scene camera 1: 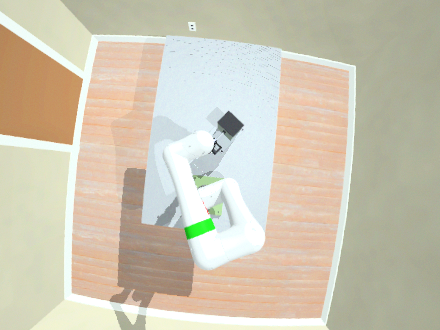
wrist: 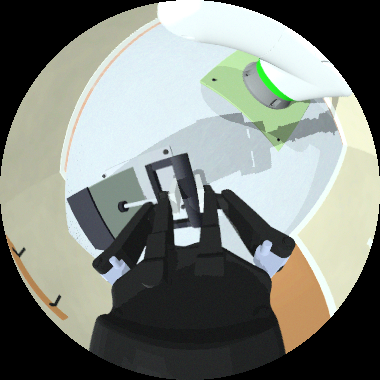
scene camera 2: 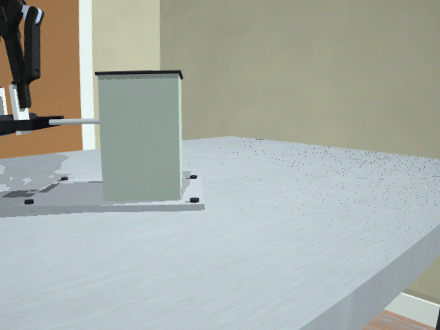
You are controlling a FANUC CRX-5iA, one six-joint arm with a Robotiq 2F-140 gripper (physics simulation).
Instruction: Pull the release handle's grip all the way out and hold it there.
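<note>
The release handle's dark grip [scene camera 1: 216, 148] [scene camera 2: 40, 122] [wrist: 185, 172] is a rectangular frame with a thick round bar on its outer side. A thin pale rod [scene camera 2: 75, 121] [wrist: 141, 204] joins it to the grey-green housing [scene camera 2: 141, 140] [wrist: 114, 197], and a length of rod shows between them. The grip stands off the housing, level above the base plate. My gripper [scene camera 2: 11, 112] [wrist: 187, 183] points down and is shut on the grip's round bar, with a light pad on each side. In scene camera 1 the arm's wrist hides most of the gripper; scene camera 2 cuts off the grip's outer end.
The housing stands on a grey base plate [scene camera 2: 160, 205] with black bolts, on the pale table [scene camera 1: 250, 90] [scene camera 2: 225, 260]. The white arm [scene camera 1: 181, 187] reaches over the table from its green mounting plate [scene camera 1: 216, 210] [wrist: 225, 87]. Walls stand around the room.
</note>
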